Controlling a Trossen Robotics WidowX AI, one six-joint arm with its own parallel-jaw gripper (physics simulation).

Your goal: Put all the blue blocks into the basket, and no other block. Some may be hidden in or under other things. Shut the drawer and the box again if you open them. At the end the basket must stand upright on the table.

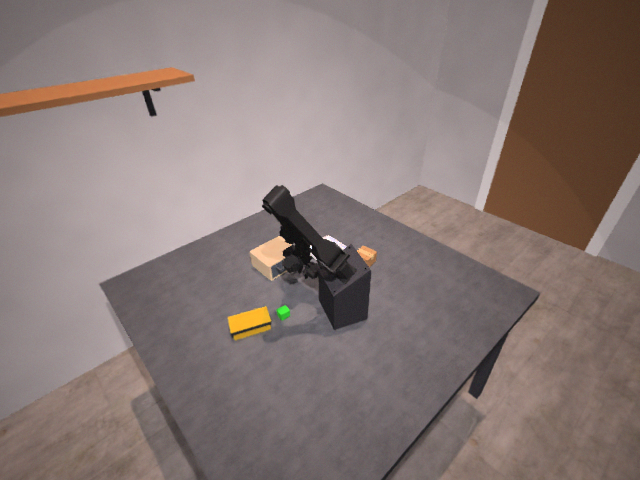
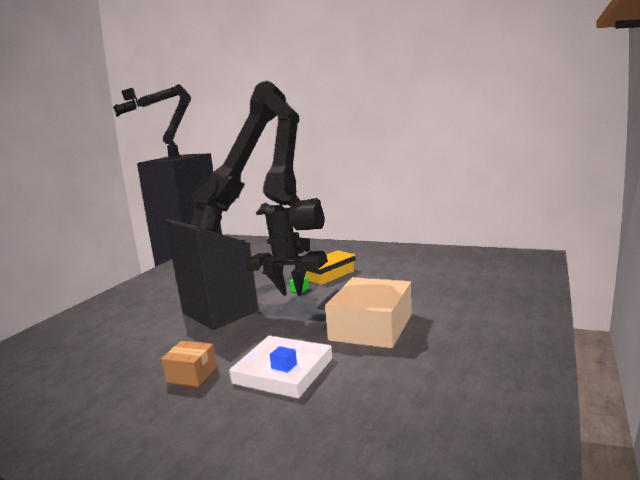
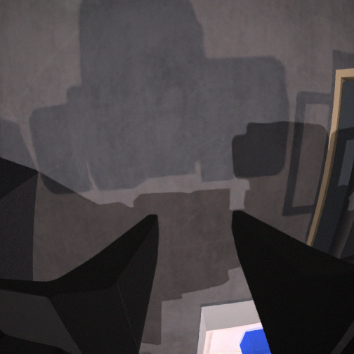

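Observation:
A blue block sits in the shallow white tray, taken as the basket, which stands upright on the table. The tan wooden drawer unit stands beside it; its dark front looks shut. A green block lies beside the yellow box, whose lid looks shut. My gripper is partly open and empty, pointing down above the table between arm base and drawer unit. The insides of the drawer and box are hidden.
A small brown taped carton stands near the white tray. The arm's black pedestal stands on the grey table. A second arm on a dark stand shows in the background. An orange shelf is on the wall.

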